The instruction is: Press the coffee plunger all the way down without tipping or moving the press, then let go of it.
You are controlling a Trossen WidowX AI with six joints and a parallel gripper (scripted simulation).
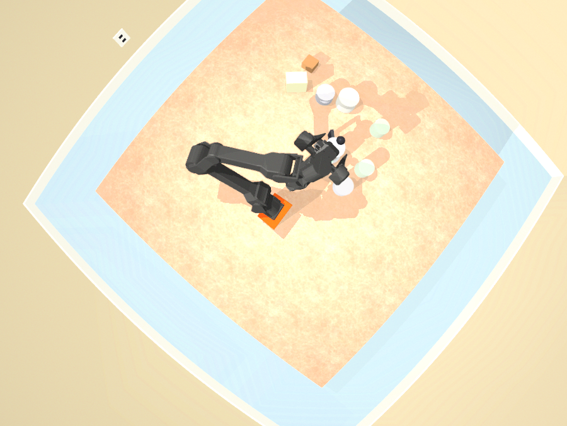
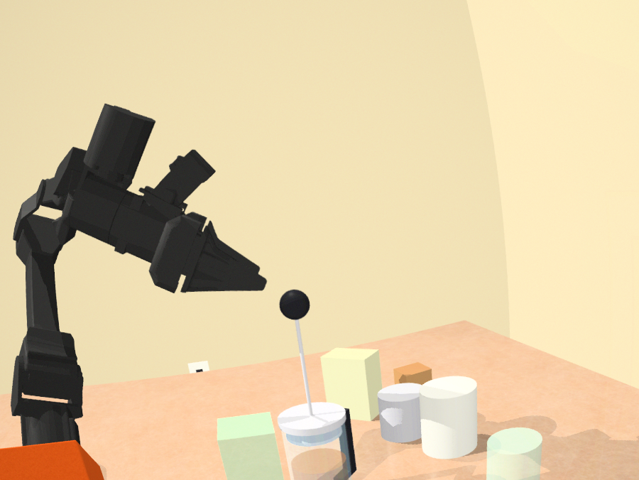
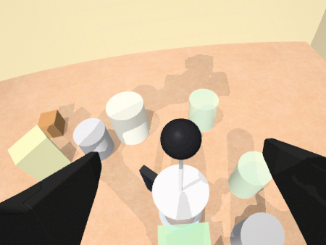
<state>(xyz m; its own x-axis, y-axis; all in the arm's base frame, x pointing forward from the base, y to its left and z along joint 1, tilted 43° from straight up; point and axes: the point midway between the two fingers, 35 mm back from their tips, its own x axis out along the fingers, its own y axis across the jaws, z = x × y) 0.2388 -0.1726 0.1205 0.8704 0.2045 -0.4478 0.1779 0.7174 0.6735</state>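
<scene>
Right now my gripper tip is 160 mm above the coffee press and 40 mm short of it. From my gripper tip the other things lie so: pale green block: 230 mm below, 40 mm behind, 10 mm to the left; pale yellow box: 260 mm to the left, 240 mm below, 180 mm ahead.
</scene>
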